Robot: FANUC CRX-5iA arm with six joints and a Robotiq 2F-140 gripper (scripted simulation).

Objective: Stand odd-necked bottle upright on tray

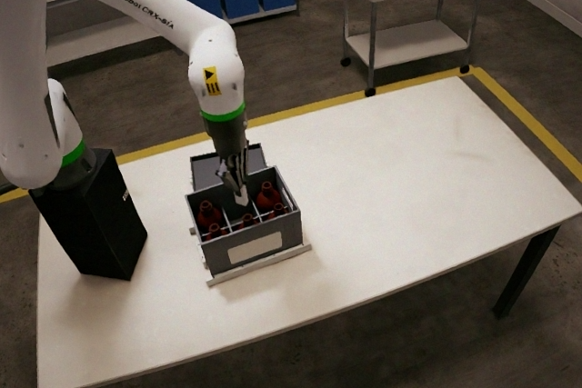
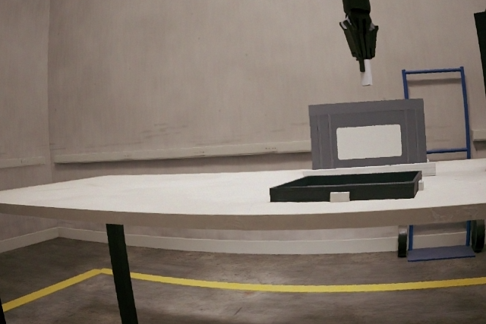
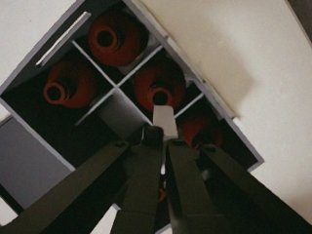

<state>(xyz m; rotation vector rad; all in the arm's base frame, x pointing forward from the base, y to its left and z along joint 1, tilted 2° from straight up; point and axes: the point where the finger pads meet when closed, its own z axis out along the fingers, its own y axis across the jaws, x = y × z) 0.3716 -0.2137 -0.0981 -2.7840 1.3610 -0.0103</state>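
Now: the crate 1 cm ahead of my hand, 4 cm to the left of it and 17 cm below it. From my hand the other things lie so: dark tray (7 cm ahead, 33 cm to the left, 24 cm below); then bottle (8 cm behind, 10 cm to the left, 17 cm below).
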